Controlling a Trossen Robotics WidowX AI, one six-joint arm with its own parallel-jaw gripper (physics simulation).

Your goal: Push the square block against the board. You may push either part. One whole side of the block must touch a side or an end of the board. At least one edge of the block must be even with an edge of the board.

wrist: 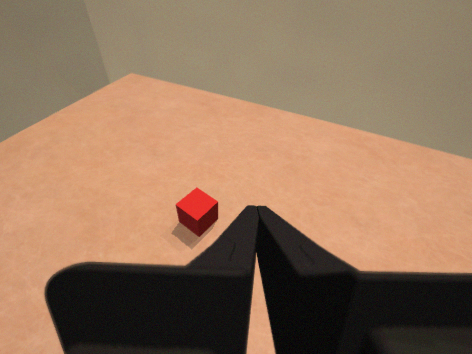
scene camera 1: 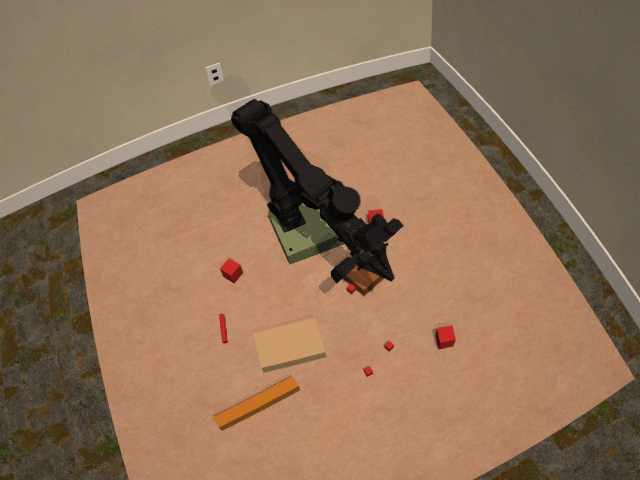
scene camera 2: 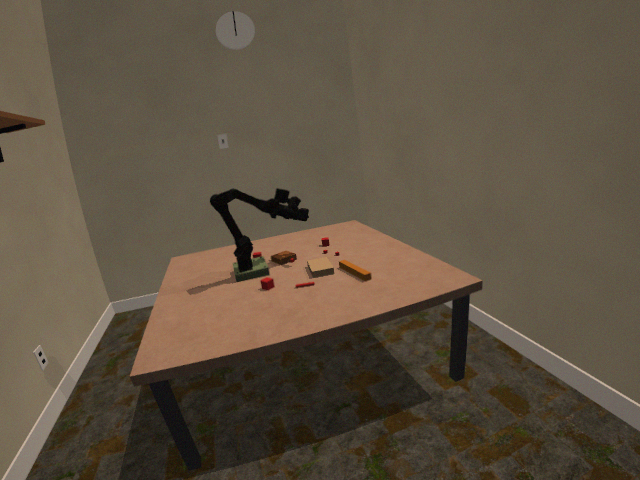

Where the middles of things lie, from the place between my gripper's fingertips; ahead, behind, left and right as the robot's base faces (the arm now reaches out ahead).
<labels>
My hand is 70 mm short of the orange board (scene camera 1: 286,388), 380 mm to the left of it and 190 mm above it.
</labels>
